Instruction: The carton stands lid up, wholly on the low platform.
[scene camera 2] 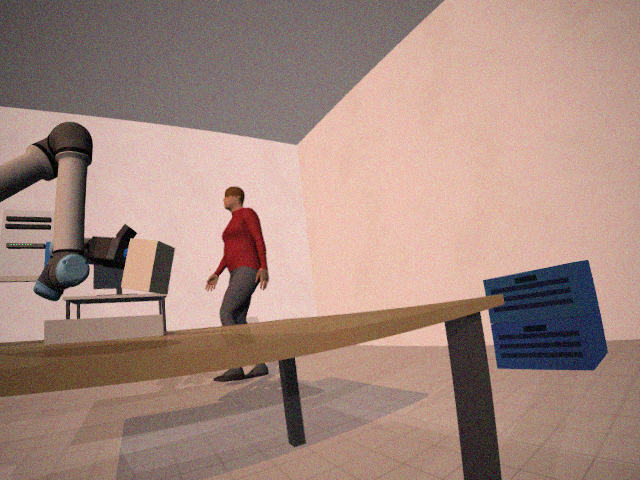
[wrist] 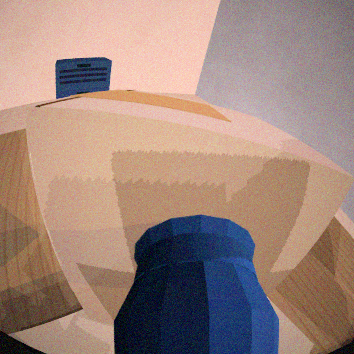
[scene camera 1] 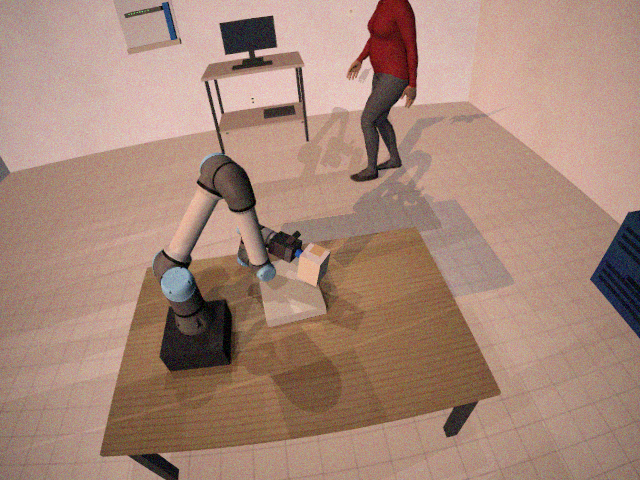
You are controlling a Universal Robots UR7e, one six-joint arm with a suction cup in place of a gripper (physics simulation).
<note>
The suction cup [wrist: 195,279] carries a tan carton [scene camera 2: 148,265], clear of everything else. A low platform [scene camera 1: 286,298] rests on the table.
The tan carton is seen too in the wrist view [wrist: 106,165] and in scene camera 1 [scene camera 1: 313,262]. The low platform is seen too in the wrist view [wrist: 77,325].
</note>
